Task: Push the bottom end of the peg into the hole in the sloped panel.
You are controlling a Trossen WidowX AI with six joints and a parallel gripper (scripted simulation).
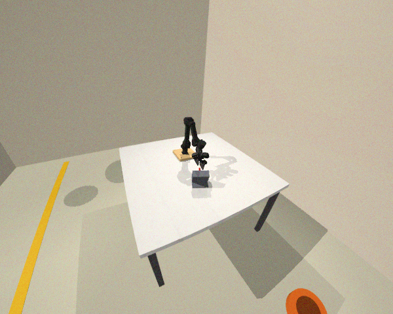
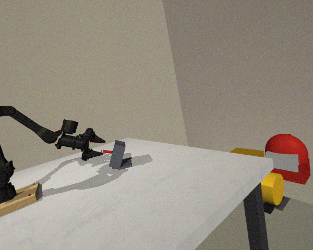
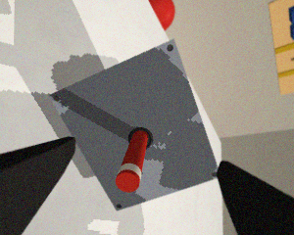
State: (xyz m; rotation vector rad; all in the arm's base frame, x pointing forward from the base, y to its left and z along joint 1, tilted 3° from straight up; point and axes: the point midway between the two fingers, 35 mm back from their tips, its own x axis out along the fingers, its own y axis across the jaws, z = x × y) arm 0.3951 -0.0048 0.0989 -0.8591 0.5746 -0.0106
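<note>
Right now the red peg is 20 mm below my gripper tip and 10 mm to the right of it. Round my gripper tip: grey sloped panel: 60 mm ahead, 40 mm below, 20 mm to the right.
</note>
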